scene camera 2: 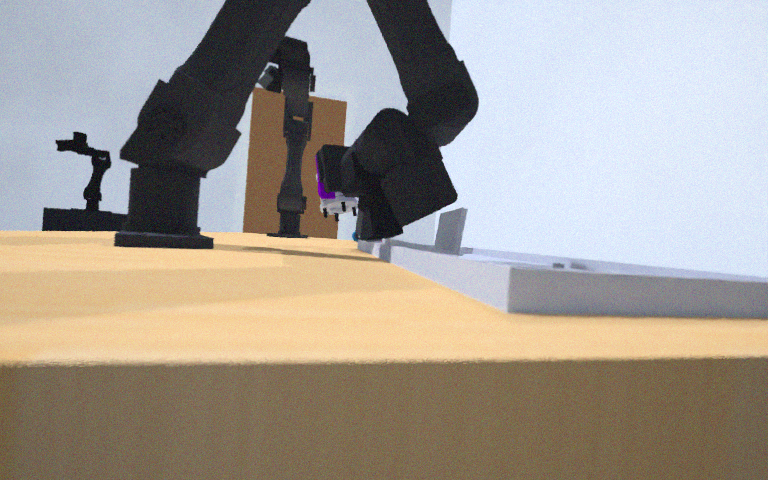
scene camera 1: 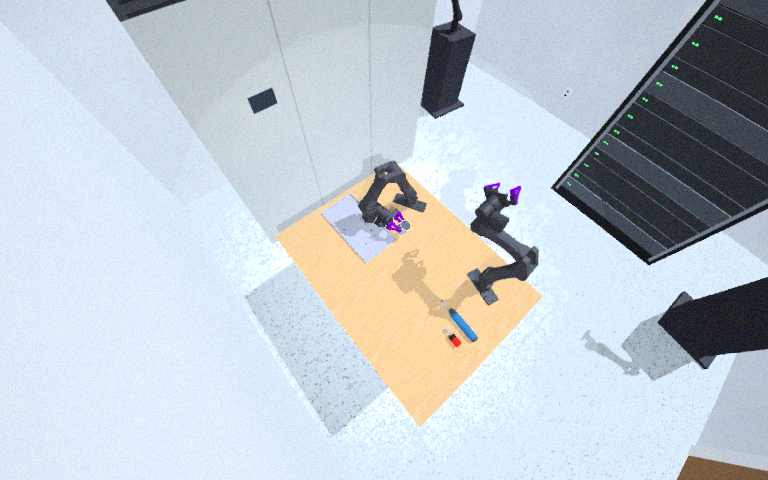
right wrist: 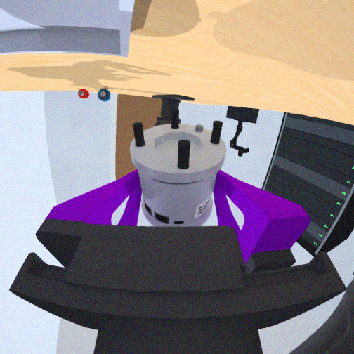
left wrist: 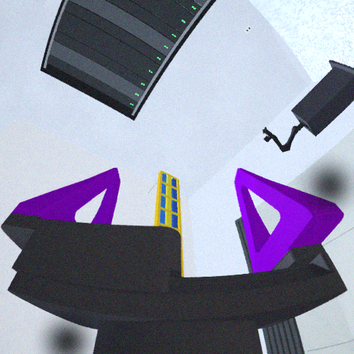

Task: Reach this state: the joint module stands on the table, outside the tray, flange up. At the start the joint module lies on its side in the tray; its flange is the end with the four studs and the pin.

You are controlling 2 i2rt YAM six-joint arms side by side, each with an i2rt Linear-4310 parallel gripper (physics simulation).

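Places are measured from the left arm's base along level axes (x down, y ahead, z right), in millimetres.
Pixels of known places: left gripper, fingertip midpoint: (scene camera 1: 509, 185); right gripper, fingertip midpoint: (scene camera 2: 336, 191) (scene camera 1: 403, 227); left arm's base, link origin: (scene camera 2: 288, 237) (scene camera 1: 482, 286); right arm's base, link origin: (scene camera 2: 162, 241) (scene camera 1: 410, 203).
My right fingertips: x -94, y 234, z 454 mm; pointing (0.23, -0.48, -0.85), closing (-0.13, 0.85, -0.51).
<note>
For each thing: its middle in the pictures, then the offset to it from my right fingertips. Level surfaces: height alone.
- joint module, body centre: (scene camera 2: 337, 195) (scene camera 1: 402, 228) dx +7, dy +3, dz +4 mm
- table, surface height: dx +94 mm
- tray, body centre: (scene camera 2: 478, 257) (scene camera 1: 358, 226) dx +86, dy +198, dz +167 mm
- blue-handled screwdriver, body centre: (scene camera 1: 459, 320) dx +74, dy -16, dz -544 mm
- smaller red-handled tool, body centre: (scene camera 1: 452, 336) dx +77, dy +56, dz -594 mm
The joint module (scene camera 1: 404, 225) (scene camera 2: 339, 204) (right wrist: 177, 192) is a pale grey cylinder with four black studs and a small pin on its flange. My right gripper (scene camera 1: 397, 221) (right wrist: 177, 175) is shut on its sides. The studs point down toward the table (scene camera 1: 362, 305) (scene camera 2: 226, 328) (right wrist: 260, 80) in scene camera 2, so it is held flange down, above the table. In scene camera 1 it shows just past the right end of the tray (scene camera 1: 339, 213) (scene camera 2: 453, 280) (right wrist: 60, 42). My left gripper (scene camera 1: 504, 188) (left wrist: 177, 174) is open and empty, raised high, away from the module.
A blue-handled screwdriver (scene camera 1: 464, 326) (right wrist: 104, 94) and a smaller red-handled tool (scene camera 1: 454, 340) (right wrist: 83, 93) lie on the table, in the lower right of scene camera 1. The left arm's base (scene camera 1: 484, 287) stands near the table's right edge. A pale cabinet (scene camera 1: 334, 84) stands behind the tray.
</note>
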